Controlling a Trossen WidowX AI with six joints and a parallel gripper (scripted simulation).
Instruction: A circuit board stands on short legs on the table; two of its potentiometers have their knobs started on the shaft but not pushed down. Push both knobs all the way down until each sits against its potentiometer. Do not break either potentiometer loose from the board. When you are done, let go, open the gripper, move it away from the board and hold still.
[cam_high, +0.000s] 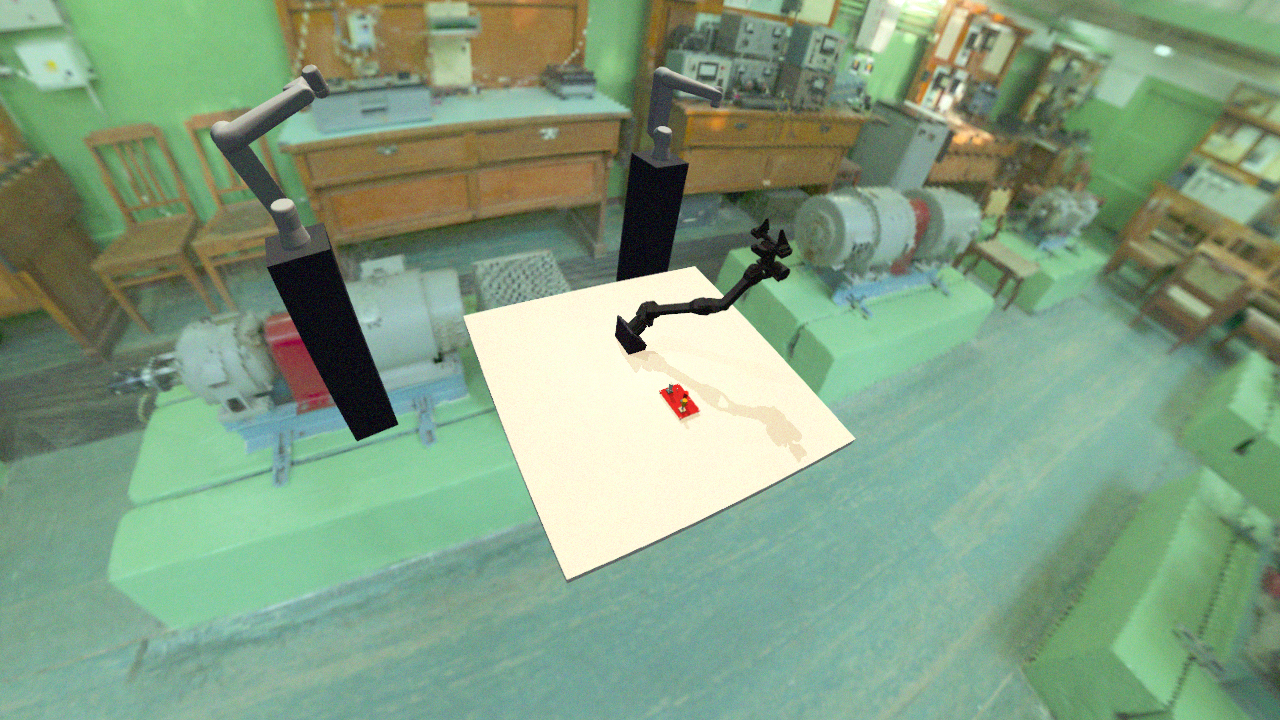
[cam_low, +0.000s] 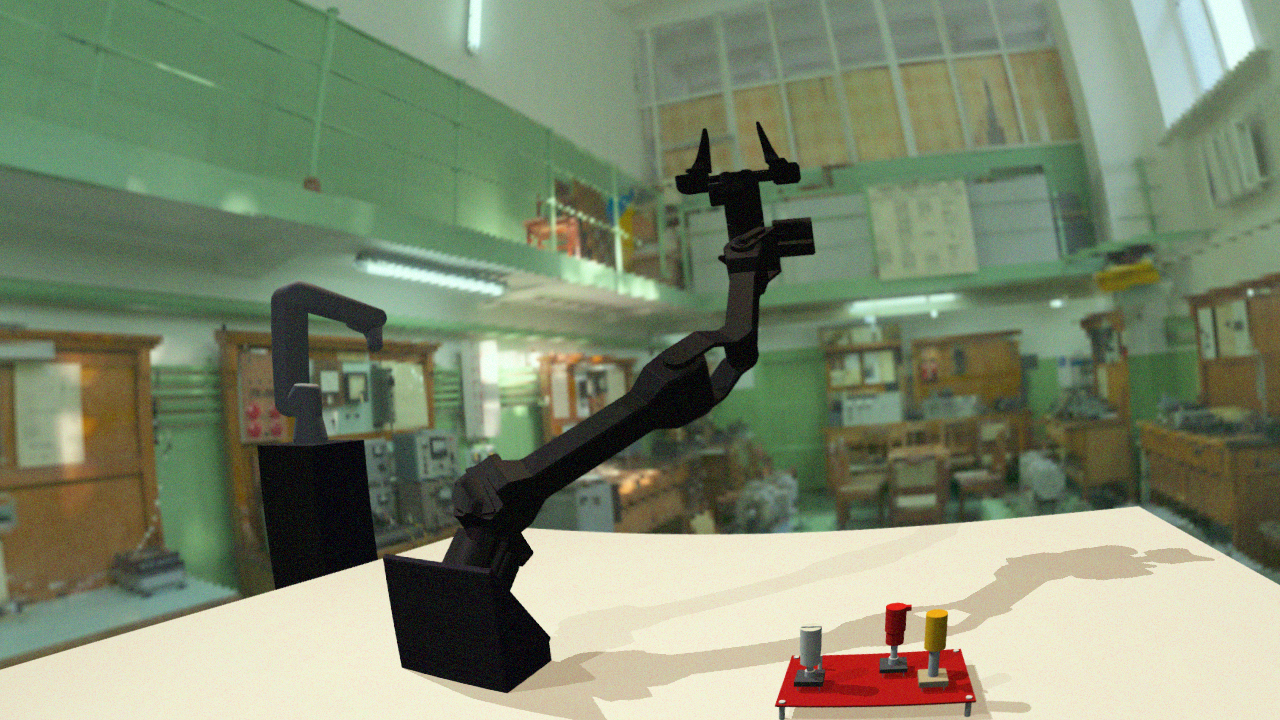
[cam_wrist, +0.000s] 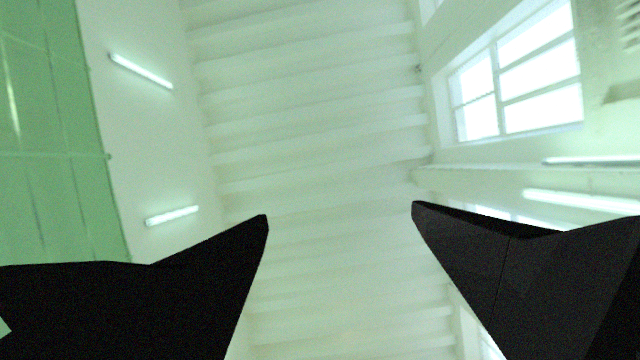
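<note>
My gripper tip is now 610 mm above the grey knob, 430 mm to the left of it and 70 mm short of it. From my gripper tip the other things lie so: red knob (600 mm below, 420 mm to the right, 150 mm ahead).
</note>
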